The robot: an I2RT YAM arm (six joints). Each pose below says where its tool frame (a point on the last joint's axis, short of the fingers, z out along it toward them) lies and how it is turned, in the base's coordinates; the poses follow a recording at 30 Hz.
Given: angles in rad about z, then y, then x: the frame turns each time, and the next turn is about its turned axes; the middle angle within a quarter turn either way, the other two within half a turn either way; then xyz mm.
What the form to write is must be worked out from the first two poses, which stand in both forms.
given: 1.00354 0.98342 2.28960 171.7 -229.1 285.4
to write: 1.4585 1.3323 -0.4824 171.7 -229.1 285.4
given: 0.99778 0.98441 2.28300 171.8 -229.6 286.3
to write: 1.4566 1.3289 -0.4822 171.8 -229.6 286.3
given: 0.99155 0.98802 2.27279 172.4 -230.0 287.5
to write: 1.4501 1.3257 -0.4823 172.4 -230.0 287.5
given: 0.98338 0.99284 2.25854 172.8 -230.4 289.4
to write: 1.4408 1.3217 -0.4818 172.8 -230.4 289.4
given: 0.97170 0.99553 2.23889 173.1 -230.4 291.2
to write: 1.4311 1.3157 -0.4778 173.1 -230.4 291.2
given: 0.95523 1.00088 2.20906 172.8 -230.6 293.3
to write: 1.4144 1.3076 -0.4724 172.8 -230.6 293.3
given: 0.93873 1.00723 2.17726 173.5 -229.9 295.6
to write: 1.3953 1.3001 -0.4667 173.5 -229.9 295.6
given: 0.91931 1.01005 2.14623 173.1 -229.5 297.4
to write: 1.3812 1.2904 -0.4606 173.1 -229.5 297.4
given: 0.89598 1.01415 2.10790 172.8 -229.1 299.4
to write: 1.3626 1.2792 -0.4536 172.8 -229.1 299.4
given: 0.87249 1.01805 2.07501 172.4 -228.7 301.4
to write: 1.3486 1.2677 -0.4507 172.4 -228.7 301.4
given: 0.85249 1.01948 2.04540 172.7 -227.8 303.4
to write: 1.3364 1.2578 -0.4457 172.7 -227.8 303.4
